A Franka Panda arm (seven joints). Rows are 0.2 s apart.
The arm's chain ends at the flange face. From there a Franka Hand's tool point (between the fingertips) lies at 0.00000 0.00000 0.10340 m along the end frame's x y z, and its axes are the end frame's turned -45 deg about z.
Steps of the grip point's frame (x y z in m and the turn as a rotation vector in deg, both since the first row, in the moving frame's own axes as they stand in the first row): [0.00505, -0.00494, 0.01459, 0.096, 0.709, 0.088]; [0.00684, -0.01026, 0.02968, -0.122, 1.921, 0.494]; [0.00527, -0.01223, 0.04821, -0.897, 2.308, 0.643]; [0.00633, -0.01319, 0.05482, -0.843, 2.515, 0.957]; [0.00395, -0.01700, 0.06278, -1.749, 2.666, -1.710]
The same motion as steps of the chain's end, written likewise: [-0.00071, -0.00604, 0.01460, 0.569, 0.433, 0.088]; [-0.00503, -0.00981, 0.02974, 1.272, 1.445, 0.494]; [-0.00902, -0.01060, 0.04831, 0.998, 2.266, 0.643]; [-0.00915, -0.01171, 0.05493, 1.182, 2.374, 0.957]; [-0.01484, -0.01356, 0.06294, 0.648, 3.122, -1.710]
